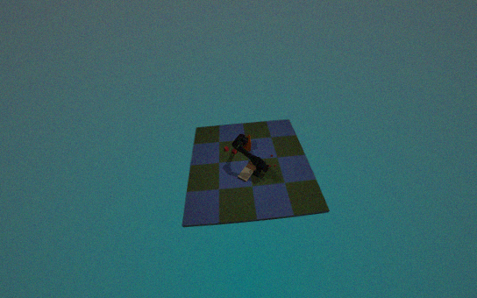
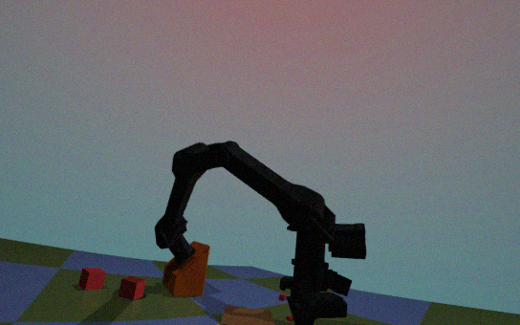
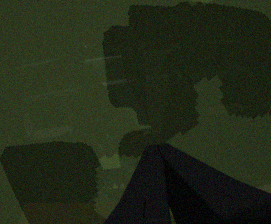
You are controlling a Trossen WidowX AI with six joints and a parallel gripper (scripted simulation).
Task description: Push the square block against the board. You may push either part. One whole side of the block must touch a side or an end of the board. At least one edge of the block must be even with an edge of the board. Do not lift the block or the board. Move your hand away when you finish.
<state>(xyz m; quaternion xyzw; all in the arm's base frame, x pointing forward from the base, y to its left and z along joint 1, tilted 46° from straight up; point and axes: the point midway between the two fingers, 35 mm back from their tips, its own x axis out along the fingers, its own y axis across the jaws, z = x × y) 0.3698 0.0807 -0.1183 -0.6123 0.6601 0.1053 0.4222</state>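
Now: the brown flat block 8 cm behind my gripper tip, 7 cm to the right of it and 1 cm above it. From my gripper tip the other things lie so: tan flat block 3 cm ahead, 14 cm to the right, 1 cm above; thin red bar 9 cm behind, 9 cm to the left.
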